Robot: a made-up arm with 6 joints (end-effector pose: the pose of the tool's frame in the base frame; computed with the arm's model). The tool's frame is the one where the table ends.
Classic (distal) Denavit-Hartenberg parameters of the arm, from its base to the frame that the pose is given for. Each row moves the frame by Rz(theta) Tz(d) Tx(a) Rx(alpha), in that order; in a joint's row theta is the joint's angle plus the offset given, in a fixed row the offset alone. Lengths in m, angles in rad.
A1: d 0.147  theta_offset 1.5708  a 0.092  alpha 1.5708
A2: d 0.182  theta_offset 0  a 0.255  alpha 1.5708
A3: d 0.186  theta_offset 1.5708  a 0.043  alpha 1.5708
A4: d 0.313  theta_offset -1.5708  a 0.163  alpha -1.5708
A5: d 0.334  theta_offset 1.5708  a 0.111  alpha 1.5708
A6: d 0  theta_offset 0.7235  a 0.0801  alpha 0
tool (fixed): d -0.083  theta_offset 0.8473  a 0  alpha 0
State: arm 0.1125 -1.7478 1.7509 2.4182 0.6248 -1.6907
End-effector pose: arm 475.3 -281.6 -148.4 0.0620 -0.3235 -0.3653 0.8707
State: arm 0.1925 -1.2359 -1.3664 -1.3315 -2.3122 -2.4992
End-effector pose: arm -210.5 227.3 52.4 0.2702 0.4982 -0.8076 -0.1633
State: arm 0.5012 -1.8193 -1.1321 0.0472 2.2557 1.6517
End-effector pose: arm 65.1 -125.2 -648.3 0.6202 0.3985 0.3016 0.6047
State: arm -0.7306 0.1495 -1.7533 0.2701 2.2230 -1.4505
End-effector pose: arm 144.1 690.3 36.8 0.4322 0.2673 0.8479 -0.1511
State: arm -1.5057 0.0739 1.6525 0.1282 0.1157 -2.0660
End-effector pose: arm 61.1 -347.5 -11.0 0.8604 -0.0988 -0.0576 0.4966
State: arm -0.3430 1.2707 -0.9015 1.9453 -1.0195 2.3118
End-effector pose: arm 289.8 697.8 399.8 0.3454 -0.0105 -0.3052 -0.8874
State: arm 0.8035 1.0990 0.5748 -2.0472 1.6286 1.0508
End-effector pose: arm -48.4 356.4 843.2 0.1461 0.3330 -0.8768 0.3147
